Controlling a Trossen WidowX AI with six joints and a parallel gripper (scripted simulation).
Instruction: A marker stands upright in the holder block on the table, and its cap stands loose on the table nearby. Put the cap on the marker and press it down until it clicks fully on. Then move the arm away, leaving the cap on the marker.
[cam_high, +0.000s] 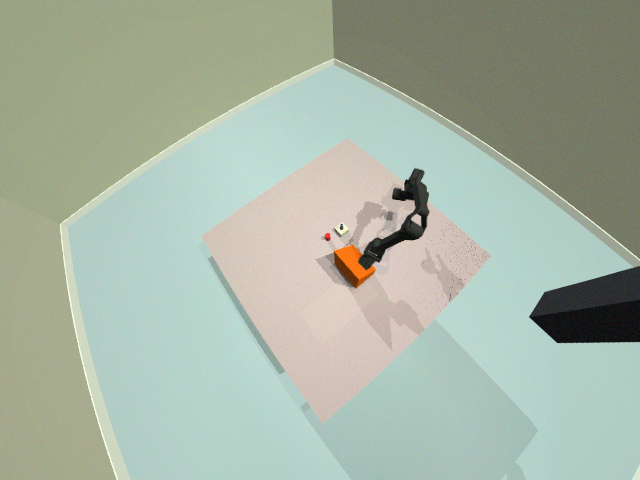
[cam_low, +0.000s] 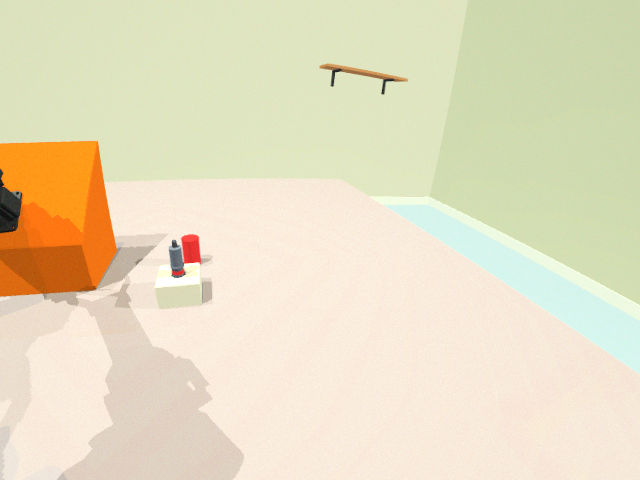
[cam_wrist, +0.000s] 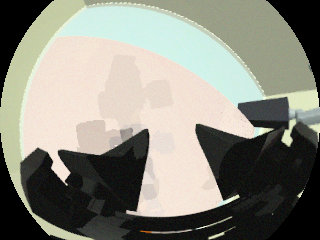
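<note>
Right now the red cap is 460 mm to the left of my gripper tip, 200 mm ahead of it and 130 mm below it. Also, from my gripper tip: pale holder block (370 mm to the left, 180 mm ahead, 140 mm below).
</note>
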